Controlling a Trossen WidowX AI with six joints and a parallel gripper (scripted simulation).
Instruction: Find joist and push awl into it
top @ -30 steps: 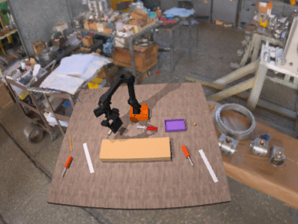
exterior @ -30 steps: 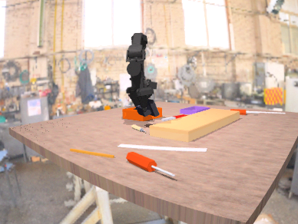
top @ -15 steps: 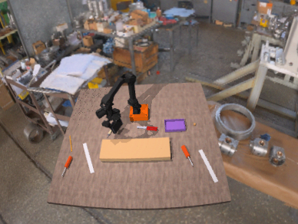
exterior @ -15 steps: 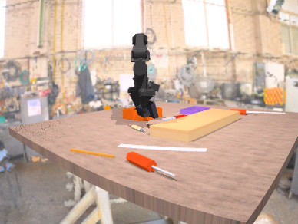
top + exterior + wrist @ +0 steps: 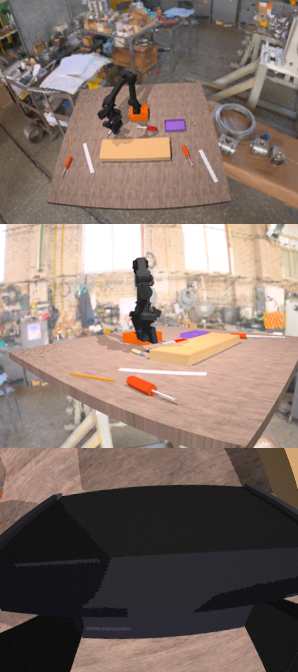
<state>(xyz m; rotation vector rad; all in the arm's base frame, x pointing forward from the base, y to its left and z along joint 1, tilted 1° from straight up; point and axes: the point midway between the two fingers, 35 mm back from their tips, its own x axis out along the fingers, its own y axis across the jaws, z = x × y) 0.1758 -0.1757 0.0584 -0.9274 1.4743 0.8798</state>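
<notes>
Right now my gripper tip is 10 mm to the right of the black stud finder and 10 mm past it. The rest, counted from my gripper tip: purple tray: 500 mm to the left, 60 mm below, 40 mm behind; then awl: 70 mm below, 40 mm to the right, 30 mm ahead; then yellow pencil: 370 mm to the right, 140 mm ahead, 70 mm below.
</notes>
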